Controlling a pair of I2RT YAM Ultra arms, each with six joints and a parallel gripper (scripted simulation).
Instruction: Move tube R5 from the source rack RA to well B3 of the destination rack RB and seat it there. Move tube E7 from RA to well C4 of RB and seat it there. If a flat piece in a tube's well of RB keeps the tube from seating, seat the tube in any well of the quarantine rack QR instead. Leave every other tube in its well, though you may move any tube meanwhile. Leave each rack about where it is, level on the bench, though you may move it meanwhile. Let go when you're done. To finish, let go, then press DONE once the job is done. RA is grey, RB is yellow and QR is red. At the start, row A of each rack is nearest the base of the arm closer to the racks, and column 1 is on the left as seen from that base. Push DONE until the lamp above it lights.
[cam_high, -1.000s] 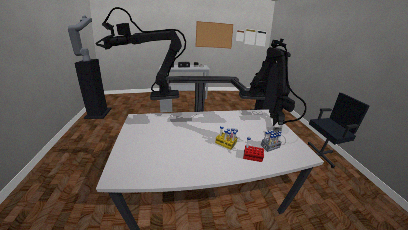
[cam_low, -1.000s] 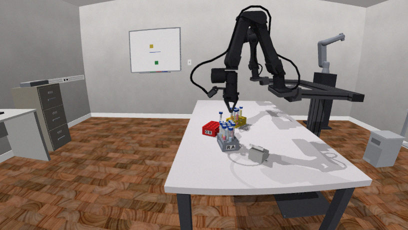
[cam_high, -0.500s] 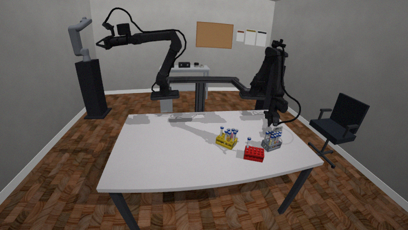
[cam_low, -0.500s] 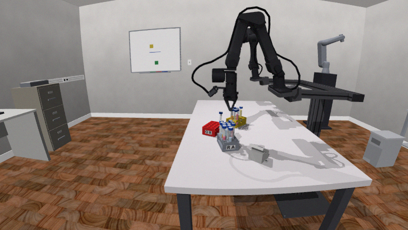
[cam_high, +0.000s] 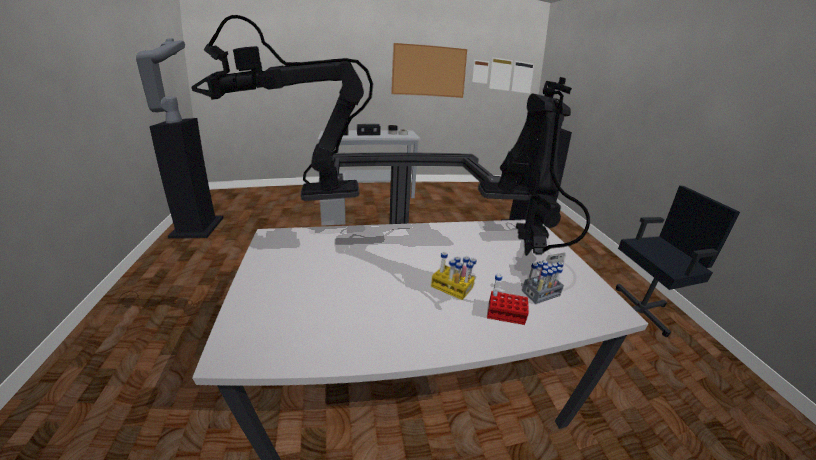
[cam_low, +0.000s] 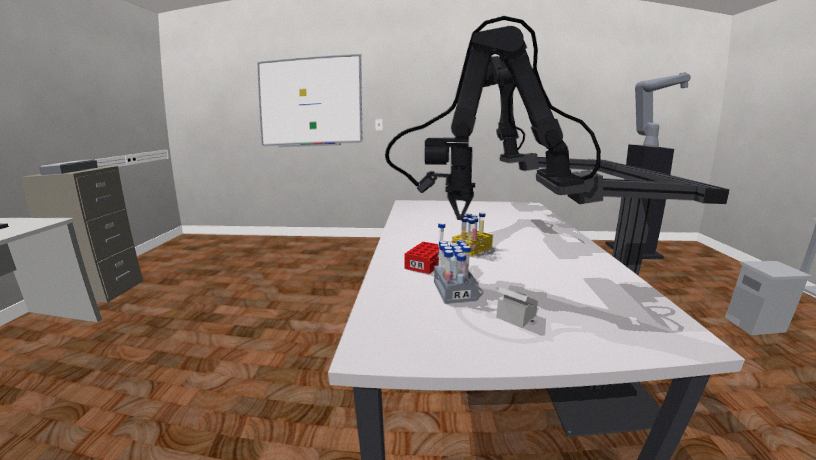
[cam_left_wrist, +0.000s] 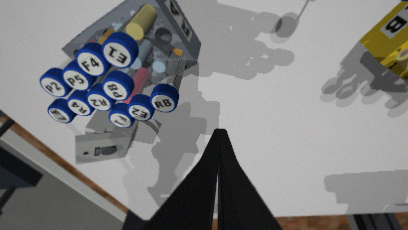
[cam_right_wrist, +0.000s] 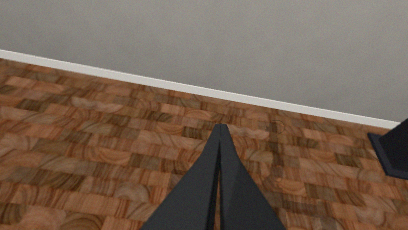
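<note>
Now: the grey button box 230 mm to the left of my left hand, 130 mm below it and 130 mm behind it. Round my left hand: red rack QR: 150 mm below, 90 mm ahead, 70 mm to the right; then grey rack RA: 150 mm below, 110 mm to the left, 10 mm ahead; then yellow rack RB: 220 mm to the right, 150 mm below, 60 mm behind.
</note>
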